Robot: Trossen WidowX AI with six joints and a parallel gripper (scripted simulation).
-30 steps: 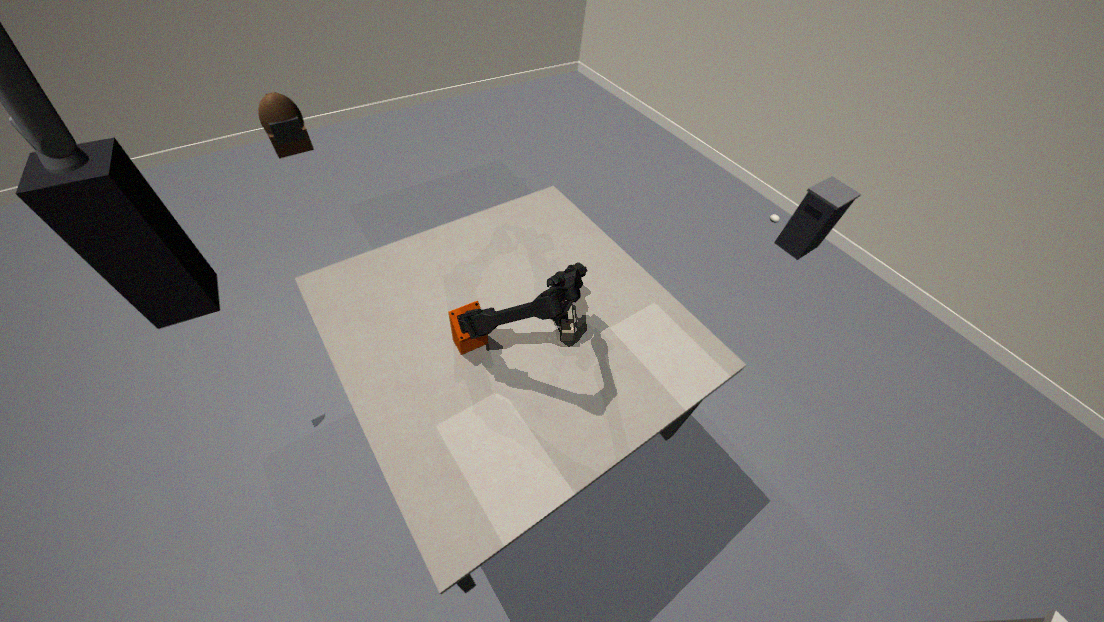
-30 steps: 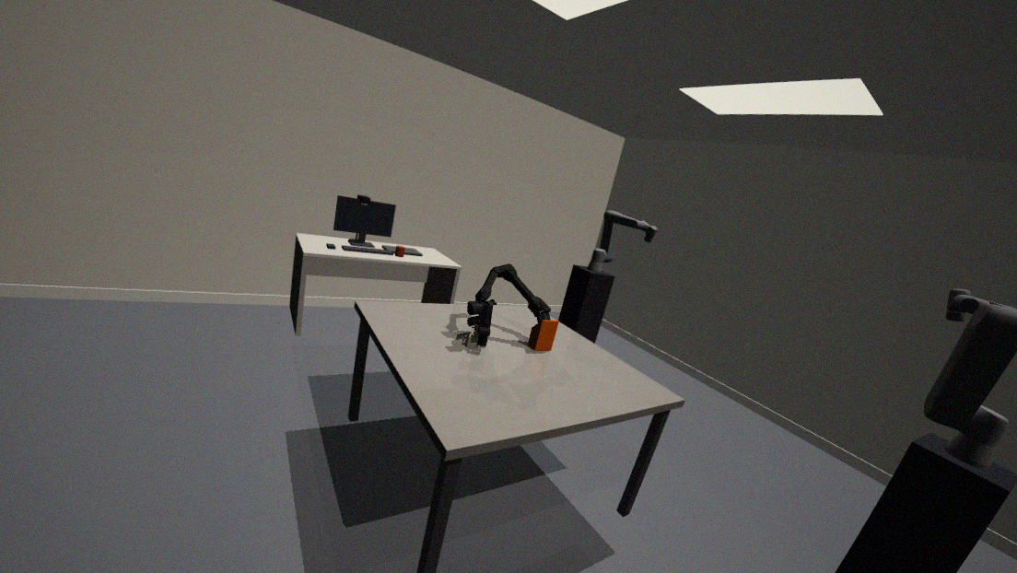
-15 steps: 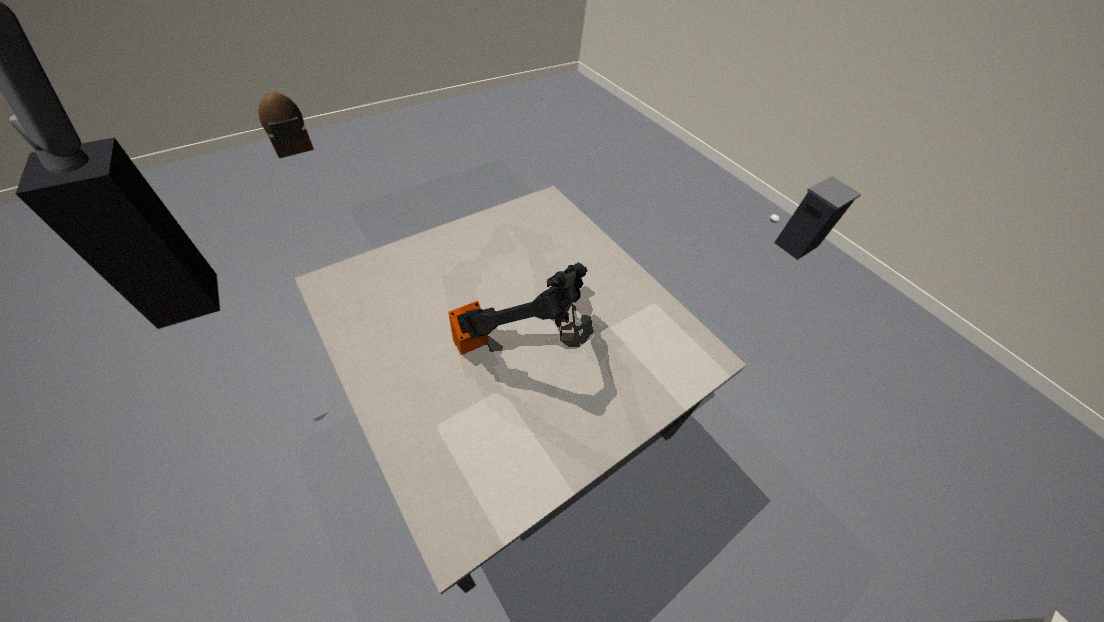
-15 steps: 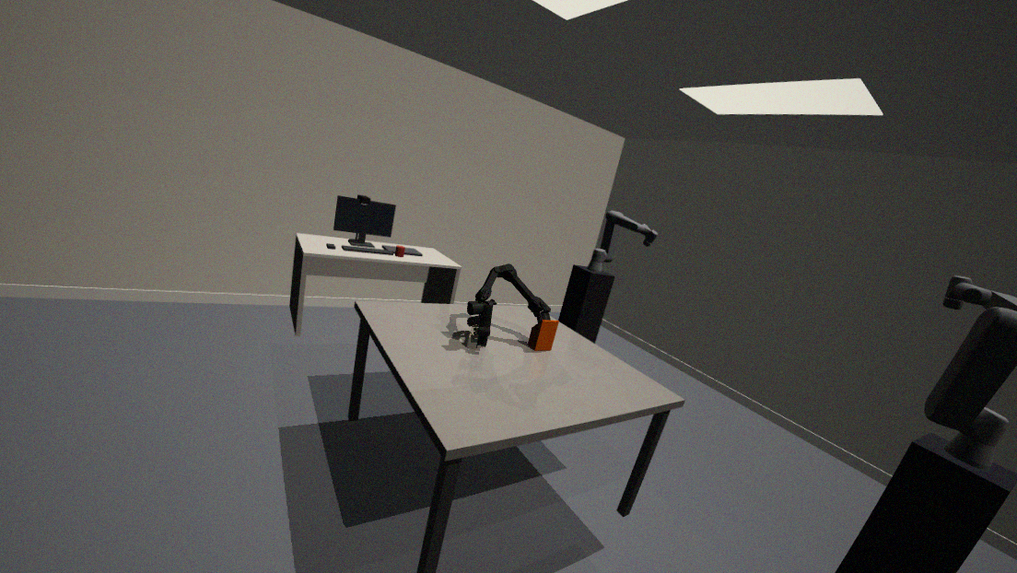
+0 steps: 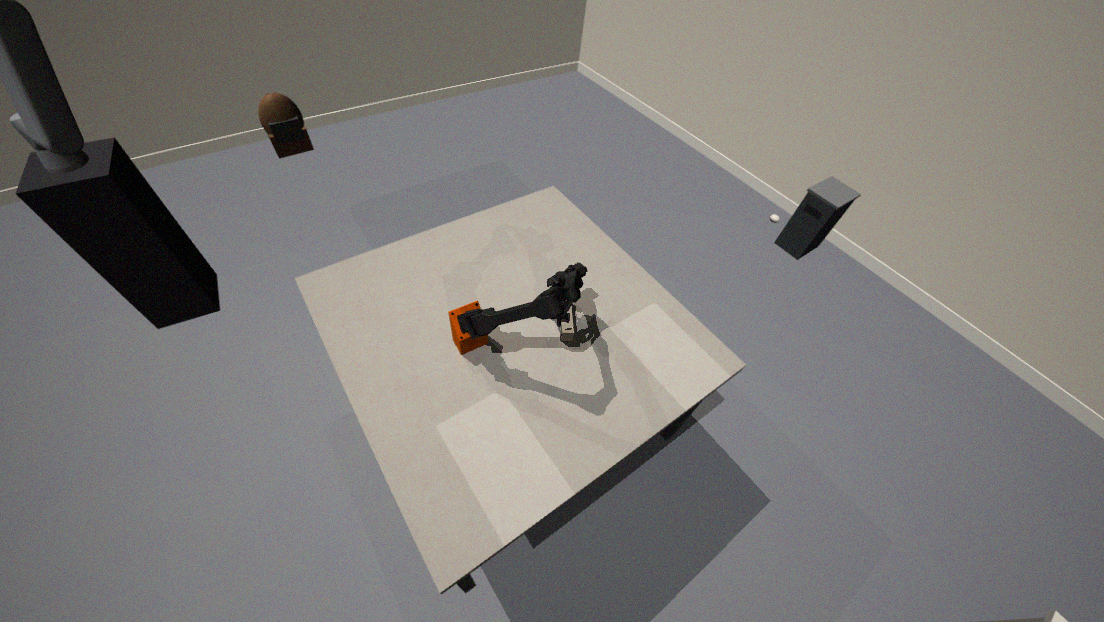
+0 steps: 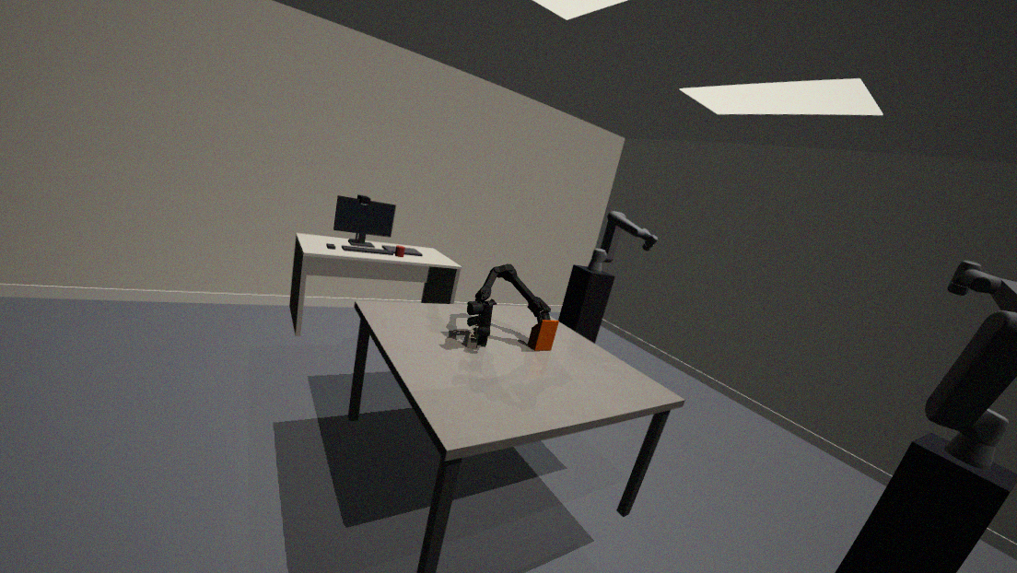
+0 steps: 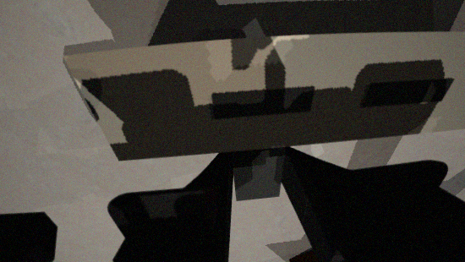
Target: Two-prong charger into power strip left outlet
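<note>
The black two-prong charger lies 20 mm ahead of my gripper tip, 10 mm to the right of it and 10 mm above it.
</note>
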